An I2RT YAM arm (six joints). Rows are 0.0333 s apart.
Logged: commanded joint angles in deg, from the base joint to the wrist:
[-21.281, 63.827, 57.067, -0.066, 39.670, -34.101]
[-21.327, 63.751, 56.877, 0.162, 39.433, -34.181]
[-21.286, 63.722, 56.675, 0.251, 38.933, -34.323]
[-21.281, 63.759, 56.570, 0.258, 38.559, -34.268]
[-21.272, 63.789, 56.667, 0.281, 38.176, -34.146]
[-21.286, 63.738, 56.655, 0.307, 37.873, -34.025]
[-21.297, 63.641, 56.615, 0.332, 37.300, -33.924]
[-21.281, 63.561, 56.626, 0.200, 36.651, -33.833]
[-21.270, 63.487, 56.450, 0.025, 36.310, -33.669]
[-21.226, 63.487, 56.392, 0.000, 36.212, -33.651]
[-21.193, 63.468, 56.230, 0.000, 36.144, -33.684]
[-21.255, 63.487, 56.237, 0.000, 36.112, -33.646]
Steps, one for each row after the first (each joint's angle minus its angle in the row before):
[-0.046, -0.076, -0.190, 0.228, -0.237, -0.080]
[0.041, -0.029, -0.202, 0.089, -0.500, -0.142]
[0.005, 0.037, -0.105, 0.007, -0.374, 0.055]
[0.009, 0.030, 0.097, 0.023, -0.383, 0.122]
[-0.014, -0.051, -0.012, 0.026, -0.303, 0.121]
[-0.011, -0.097, -0.040, 0.025, -0.573, 0.101]
[0.016, -0.080, 0.011, -0.132, -0.649, 0.091]
[0.011, -0.074, -0.176, -0.175, -0.341, 0.164]
[0.044, 0.000, -0.058, -0.025, -0.098, 0.018]
[0.033, -0.019, -0.162, 0.000, -0.068, -0.033]
[-0.062, 0.019, 0.007, 0.000, -0.032, 0.038]

